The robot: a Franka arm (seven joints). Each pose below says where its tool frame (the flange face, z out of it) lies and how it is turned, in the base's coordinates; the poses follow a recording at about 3 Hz.
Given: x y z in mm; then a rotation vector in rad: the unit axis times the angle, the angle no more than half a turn.
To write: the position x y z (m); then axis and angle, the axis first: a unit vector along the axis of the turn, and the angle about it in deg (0 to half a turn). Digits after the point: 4 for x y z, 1 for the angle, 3 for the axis.
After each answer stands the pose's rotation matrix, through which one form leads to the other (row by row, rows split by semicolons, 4 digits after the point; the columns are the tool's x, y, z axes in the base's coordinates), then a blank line. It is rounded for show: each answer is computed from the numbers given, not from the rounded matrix.
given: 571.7 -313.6 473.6 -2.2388 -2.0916 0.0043
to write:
0.5717 -0.3136 0.4736 -0.731 -0.683 0.001 175.5
0.0693 0.9961 -0.0551; 0.9963 -0.0663 0.0549; 0.0510 -0.0587 -0.9970

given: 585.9 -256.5 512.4 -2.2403 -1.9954 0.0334
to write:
0.5859 -0.2565 0.5124 -0.747 -0.665 0.011 171.9
0.1195 0.9867 -0.1102; 0.9898 -0.1098 0.0904; 0.0771 -0.1199 -0.9898

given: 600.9 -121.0 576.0 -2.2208 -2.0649 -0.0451
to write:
0.6009 -0.1210 0.5760 -0.732 -0.681 -0.015 173.8
0.0752 0.9958 -0.0522; 0.9926 -0.0697 0.0997; 0.0956 -0.0593 -0.9936

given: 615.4 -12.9 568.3 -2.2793 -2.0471 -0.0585
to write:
0.6154 -0.0129 0.5683 -0.744 -0.668 -0.019 175.6
0.1080 0.9939 -0.0233; 0.9909 -0.1057 0.0830; 0.0800 -0.0320 -0.9963

